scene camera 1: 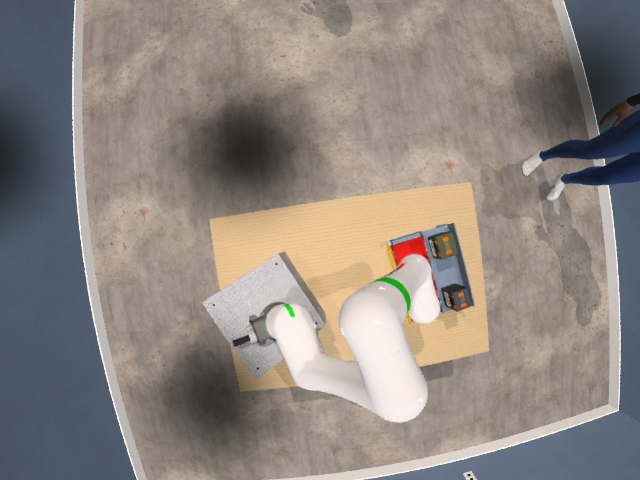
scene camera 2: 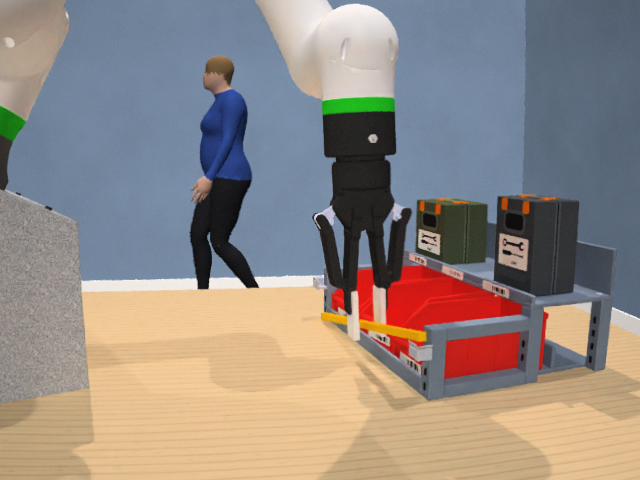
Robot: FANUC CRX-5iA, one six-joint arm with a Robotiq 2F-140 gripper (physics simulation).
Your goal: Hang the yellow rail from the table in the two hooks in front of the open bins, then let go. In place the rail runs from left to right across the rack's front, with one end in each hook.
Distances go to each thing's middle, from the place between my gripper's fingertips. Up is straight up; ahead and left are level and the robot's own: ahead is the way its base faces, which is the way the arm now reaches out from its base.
Labels:
Right now the yellow rail (scene camera 2: pixel 410 334) is 20 mm to the left of my hand and 10 mm above it. Also, from my hand: dark grey case (scene camera 2: pixel 536 236) 200 mm ahead, 90 mm to the right, 130 mm above.

